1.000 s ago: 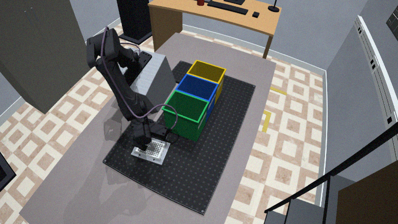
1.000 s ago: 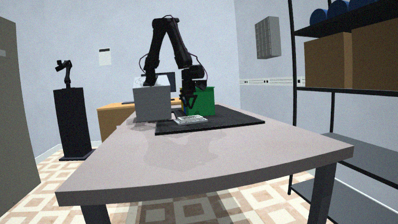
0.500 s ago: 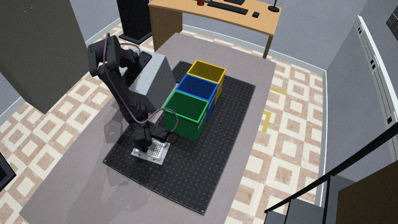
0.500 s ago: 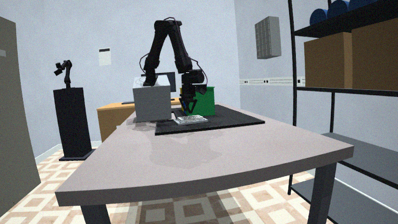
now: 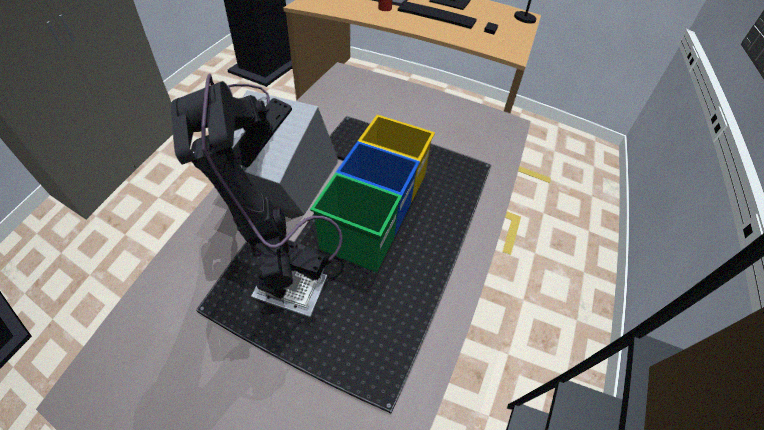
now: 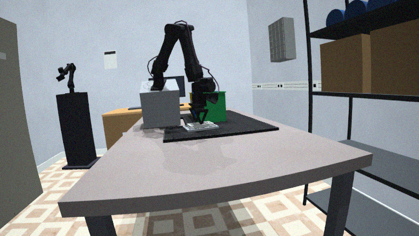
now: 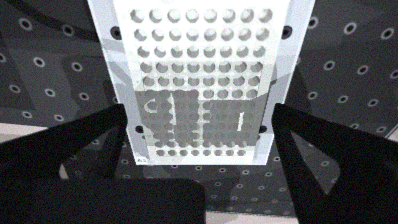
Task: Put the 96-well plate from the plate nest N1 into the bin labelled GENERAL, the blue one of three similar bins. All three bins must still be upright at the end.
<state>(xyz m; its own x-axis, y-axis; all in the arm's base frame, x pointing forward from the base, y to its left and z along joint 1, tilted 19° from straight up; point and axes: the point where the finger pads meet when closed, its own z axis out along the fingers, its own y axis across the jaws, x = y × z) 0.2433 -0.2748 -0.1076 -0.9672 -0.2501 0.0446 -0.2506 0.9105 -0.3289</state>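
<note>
Right now my hand is 20 mm above the white 96-well plate and 10 mm short of it. From my hand the other things lie so: blue bin (340 mm to the left, 60 mm ahead, 50 mm above); then plate nest N1 (30 mm below, 10 mm ahead); then green bin (210 mm to the left, 80 mm ahead, 50 mm above).
</note>
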